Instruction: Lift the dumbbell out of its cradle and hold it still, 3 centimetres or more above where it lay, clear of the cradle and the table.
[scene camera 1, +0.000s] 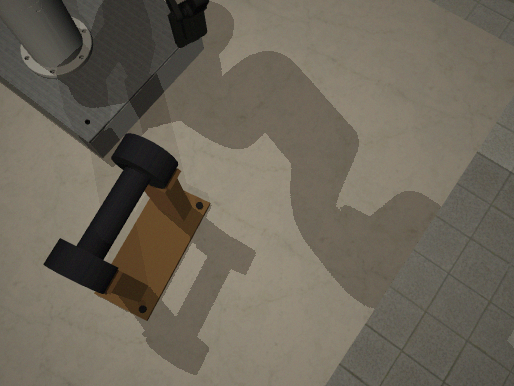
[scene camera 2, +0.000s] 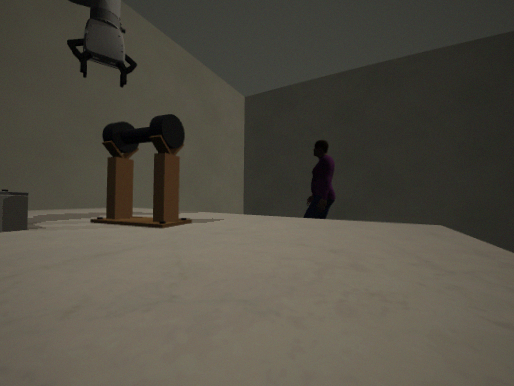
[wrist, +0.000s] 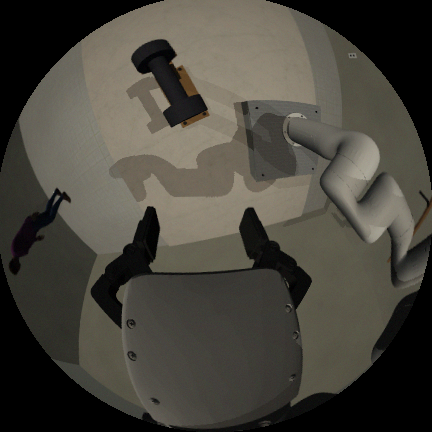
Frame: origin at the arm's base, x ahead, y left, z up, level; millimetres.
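Seen in the pictures: gripper, fingertip midpoint: (scene camera 1: 167, 7) (scene camera 2: 104, 80) (wrist: 200, 217); arm's base, link origin: (scene camera 1: 58, 47) (wrist: 295, 129).
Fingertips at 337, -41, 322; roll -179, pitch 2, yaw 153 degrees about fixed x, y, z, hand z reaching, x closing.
Observation:
Pixels of each thing's top centre, then the offset from my fingertips to it, as dx, dy, dz. Level surfaces: height alone.
- black dumbbell, top centre: (scene camera 1: 104, 202) (wrist: 162, 75) (scene camera 2: 144, 119) -10, -180, -145
- brown cradle, top centre: (scene camera 1: 119, 215) (wrist: 169, 82) (scene camera 2: 143, 142) -10, -180, -202
- pale table, surface height: dz -402
The black dumbbell (scene camera 1: 114, 215) (scene camera 2: 136, 135) (wrist: 171, 82) lies across the two V-shaped tops of the brown cradle (scene camera 1: 155, 245) (scene camera 2: 166, 185) (wrist: 188, 82), one head in each. The cradle's posts and base plate stand on the pale table (scene camera 1: 425, 125) (scene camera 2: 300, 300) (wrist: 225, 55). My gripper (scene camera 2: 103, 80) (wrist: 200, 217) is open and empty. In the scene camera 2 view it points down, higher than the dumbbell and apart from it. In the wrist view the dumbbell shows beyond the fingertips, towards the upper left. In the scene camera 1 view a dark part of the gripper shows at the top edge.
The grey mounting plate (scene camera 1: 45, 95) (scene camera 2: 14, 212) (wrist: 270, 169) lies near one end of the cradle. My arm (scene camera 1: 40, 30) (wrist: 360, 155) rises from it. A person in purple (scene camera 2: 323, 180) (wrist: 27, 235) stands beyond the table. Tiled floor (scene camera 1: 450, 300) borders the table.

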